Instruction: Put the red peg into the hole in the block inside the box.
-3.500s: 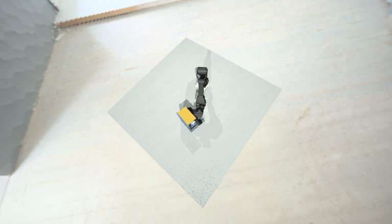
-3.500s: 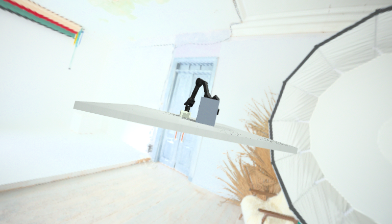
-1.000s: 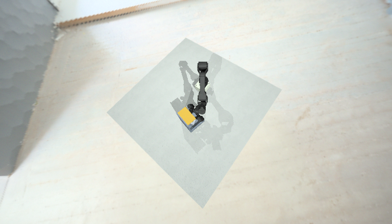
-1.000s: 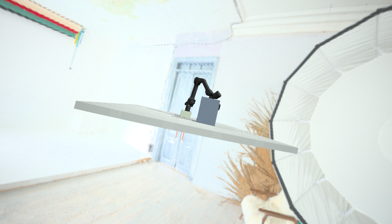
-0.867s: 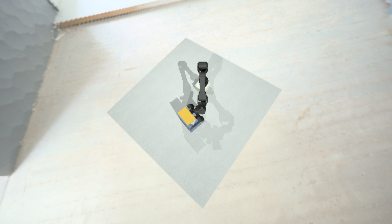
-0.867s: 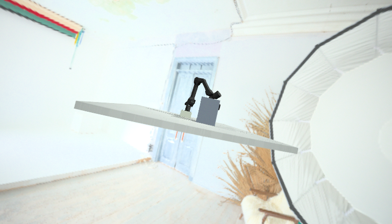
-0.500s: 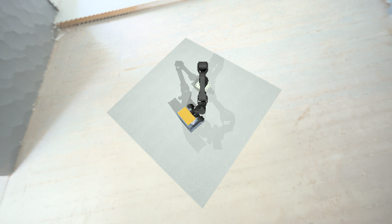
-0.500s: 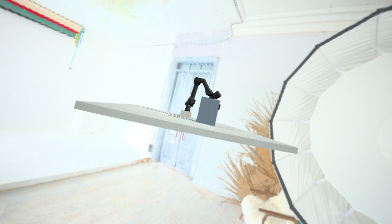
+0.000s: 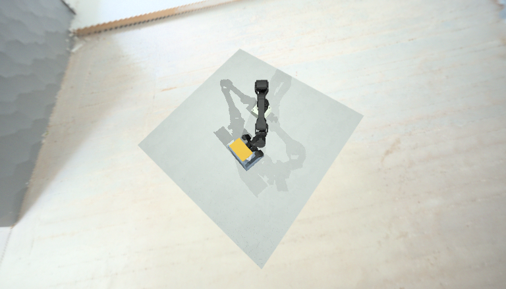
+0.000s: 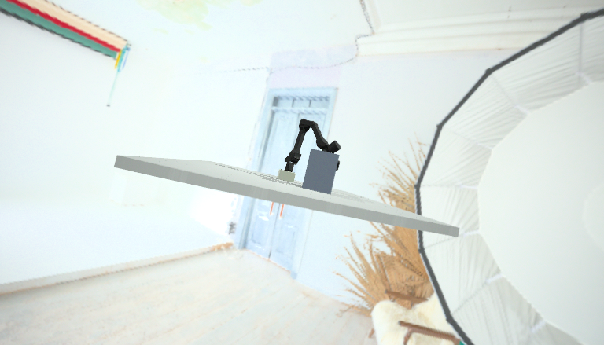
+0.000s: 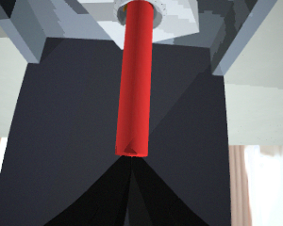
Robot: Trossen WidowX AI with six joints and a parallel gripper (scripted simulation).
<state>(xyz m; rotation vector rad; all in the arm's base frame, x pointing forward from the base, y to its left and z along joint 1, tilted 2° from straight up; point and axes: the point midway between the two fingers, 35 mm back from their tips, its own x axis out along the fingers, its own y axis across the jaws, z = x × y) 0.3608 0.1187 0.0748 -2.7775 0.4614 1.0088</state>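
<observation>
Right now the dark box wall is 6 cm ahead of my gripper tip and 3 cm to the right of it. Also, from my gripper tip: orange roof (1 cm ahead, 2 cm to the right, 10 cm above); red peg (4 cm below).
</observation>
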